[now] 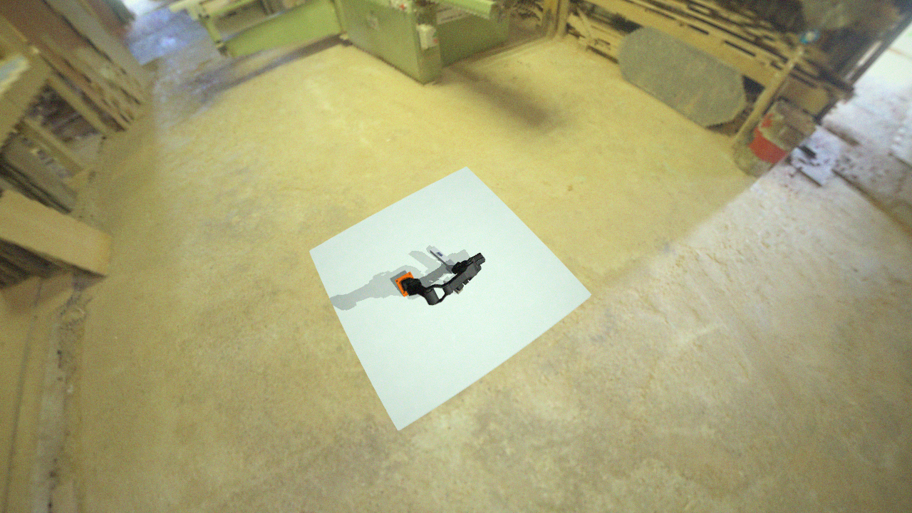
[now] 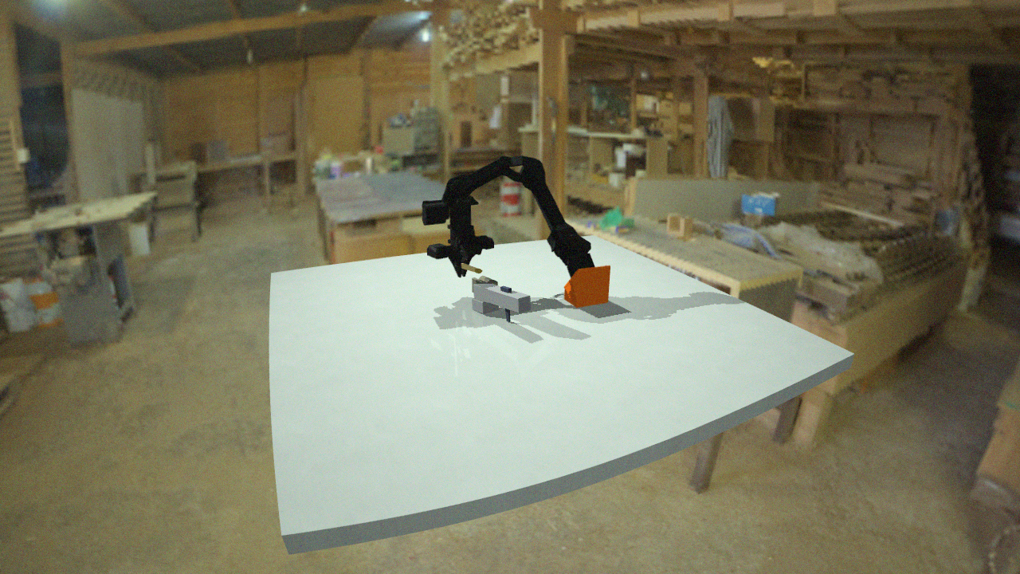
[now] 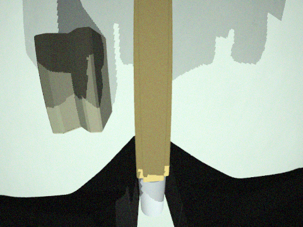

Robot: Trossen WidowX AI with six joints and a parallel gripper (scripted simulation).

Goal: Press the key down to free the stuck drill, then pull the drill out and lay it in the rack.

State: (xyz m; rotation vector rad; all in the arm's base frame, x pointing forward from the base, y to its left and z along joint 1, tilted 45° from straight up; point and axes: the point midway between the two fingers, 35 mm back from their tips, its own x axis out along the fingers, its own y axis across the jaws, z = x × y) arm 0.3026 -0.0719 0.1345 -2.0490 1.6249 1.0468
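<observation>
Now: gripper tip 4 cm to the right of the drill, 4 cm below it and 1 cm past it. Round my gripper tip: grey block 20 cm to the left, 5 cm behind; dark blue key 23 cm to the left, 6 cm behind; tan stepped rack 6 cm behind, 3 cm below, 2 cm to the left.
</observation>
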